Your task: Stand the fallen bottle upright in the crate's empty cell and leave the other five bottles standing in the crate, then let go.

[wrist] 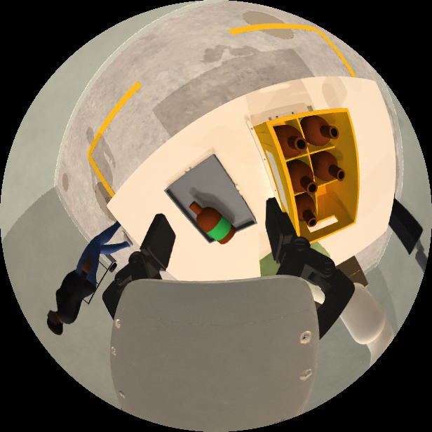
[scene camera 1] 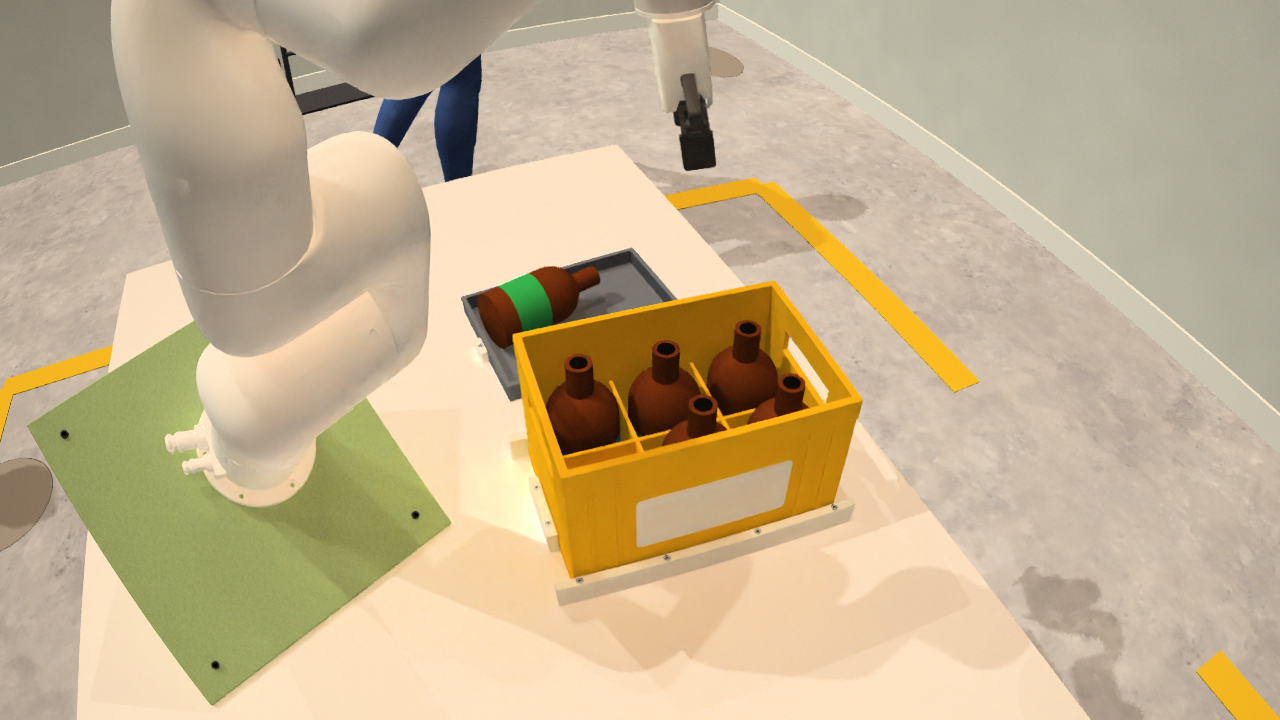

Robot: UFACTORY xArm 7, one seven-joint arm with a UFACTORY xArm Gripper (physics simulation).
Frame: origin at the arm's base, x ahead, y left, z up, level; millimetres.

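Seen in the pictures: gripper, fingertip midpoint: (scene camera 1: 694,144).
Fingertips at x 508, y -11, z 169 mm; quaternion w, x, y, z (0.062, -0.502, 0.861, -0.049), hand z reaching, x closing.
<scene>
A point is followed by its place in that frame.
The fallen bottle (scene camera 1: 526,302) @(x 362, y 117, z -58 mm) (wrist: 216,226), brown with a green band, lies on its side in the grey tray (scene camera 1: 626,279) @(x 532, y 166, z -122 mm) (wrist: 220,175). In the scene view its neck points right. The yellow crate (scene camera 1: 832,447) @(x 474, y -291, z -6 mm) (wrist: 350,150) holds five upright brown bottles, among them one at the back left (scene camera 1: 582,419) @(x 302, y -131, z -9 mm) and one at the back right (scene camera 1: 742,376) @(x 461, y -168, z -5 mm). The empty cell (scene camera 1: 603,458) @(x 309, y -155, z -46 mm) (wrist: 328,200) is at the crate's near left corner in the scene view. My gripper (scene camera 1: 698,152) @(x 508, y -11, z 169 mm) (wrist: 215,218) is open and empty, high above the table and beyond the tray in the scene view.
Pale fixing strips (scene camera 1: 707,550) @(x 353, y -270, z -97 mm) run along the crate's base. The crate stands close beside the tray, with its walls higher than the tray's rim. The robot base stands on a green mat (scene camera 1: 134,537) @(x -151, y -49, z -5 mm). A person in blue trousers (scene camera 1: 458,125) (wrist: 95,245) is behind the table.
</scene>
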